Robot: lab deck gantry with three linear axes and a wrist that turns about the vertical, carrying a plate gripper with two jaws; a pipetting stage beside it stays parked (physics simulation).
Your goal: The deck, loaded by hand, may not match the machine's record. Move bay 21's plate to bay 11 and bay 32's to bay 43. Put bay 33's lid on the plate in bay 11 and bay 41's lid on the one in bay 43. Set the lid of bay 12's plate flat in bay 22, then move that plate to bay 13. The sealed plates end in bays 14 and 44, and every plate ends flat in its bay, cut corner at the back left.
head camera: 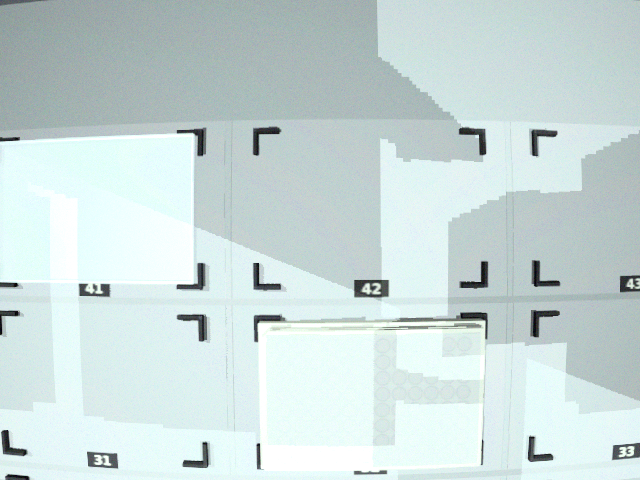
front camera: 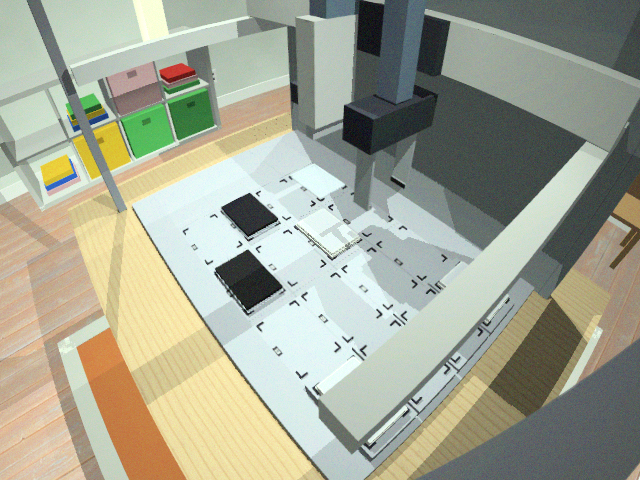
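A thin pale lid lies in bay 41, cut off at the left in the head view. A pale plate with faint round wells is in bay 32; whether a separate lid covers it I cannot tell. Plates with dark tops sit in bay 21 and bay 12. Bays 11, 13, 22, 33 and 43 show bare deck in the front view. A pale edge in bay 14 and one in bay 44 show behind the beam. My gripper is open and empty, above the deck near bay 42.
A light beam crosses the deck's right side and hides part of it. Pale strips show beyond it. A white upright block stands by the gantry column. Corner brackets mark the bays.
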